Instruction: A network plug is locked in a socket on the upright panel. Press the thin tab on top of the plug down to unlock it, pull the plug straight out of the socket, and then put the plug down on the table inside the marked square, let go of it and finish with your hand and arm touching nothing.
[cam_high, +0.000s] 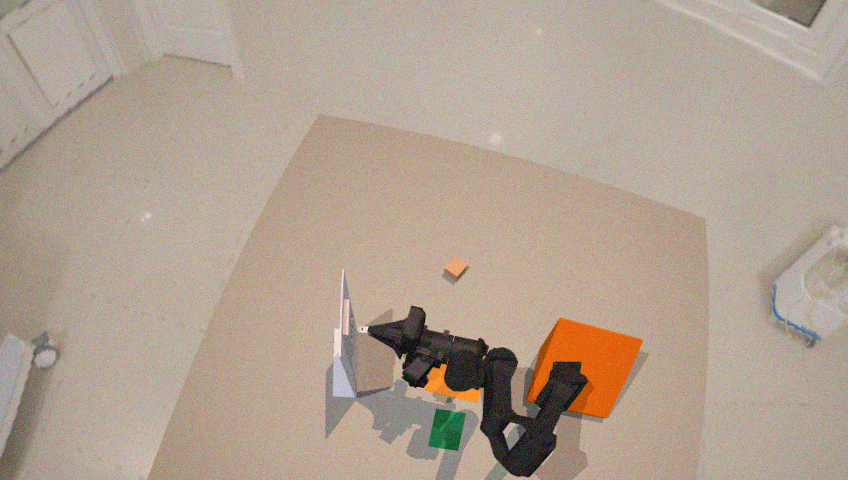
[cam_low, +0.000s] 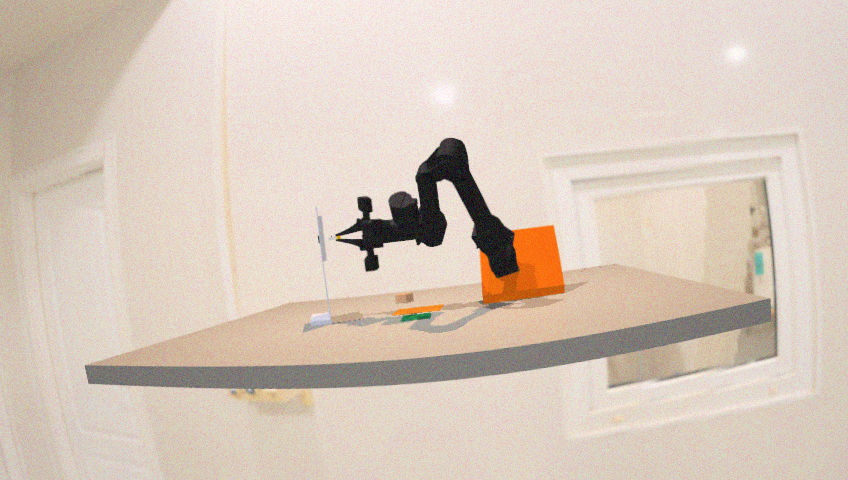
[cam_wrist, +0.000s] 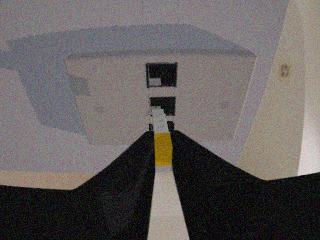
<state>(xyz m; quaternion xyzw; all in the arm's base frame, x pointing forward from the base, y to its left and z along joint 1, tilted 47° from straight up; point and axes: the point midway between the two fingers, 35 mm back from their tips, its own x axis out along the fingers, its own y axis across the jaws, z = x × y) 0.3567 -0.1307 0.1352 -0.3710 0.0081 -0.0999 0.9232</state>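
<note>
Now: the marked orange square 21 cm below my gripper tip, 19 cm behind it and 1 cm to the right of it. The rest, counted from my gripper tip: thin pale tab 1 cm ahead; upright white panel 8 cm below, 5 cm ahead, 1 cm to the left; yellow plug right at my gripper tip.
</note>
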